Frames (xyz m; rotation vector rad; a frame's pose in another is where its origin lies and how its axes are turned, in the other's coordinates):
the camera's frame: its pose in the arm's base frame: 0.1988 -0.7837 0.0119 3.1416 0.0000 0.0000
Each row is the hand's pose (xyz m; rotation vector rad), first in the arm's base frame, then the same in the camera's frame.
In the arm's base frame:
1: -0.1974 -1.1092 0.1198 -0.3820 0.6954 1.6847
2: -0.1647 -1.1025 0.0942 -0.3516 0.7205 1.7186
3: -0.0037 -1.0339 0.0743 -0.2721 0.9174 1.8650
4: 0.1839 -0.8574 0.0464 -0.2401 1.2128 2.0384
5: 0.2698 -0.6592 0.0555 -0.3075 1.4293 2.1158
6: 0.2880 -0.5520 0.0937 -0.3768 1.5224 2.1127
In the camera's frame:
1: -0.3962 0.3255 -0.1079 1.7012 -2.0684 0.8538
2: -0.3635 0.3188 -0.0823 1.6748 -2.1143 0.8864
3: -0.2025 0.2502 -0.0624 1.4651 -2.2625 1.1129
4: -0.0149 0.0737 -0.0345 1.0972 -2.3572 1.4025
5: 0.0710 -0.1245 -0.0436 0.8238 -2.3141 1.5633
6: 0.0892 -0.2317 -0.0818 0.7299 -2.2465 1.6188

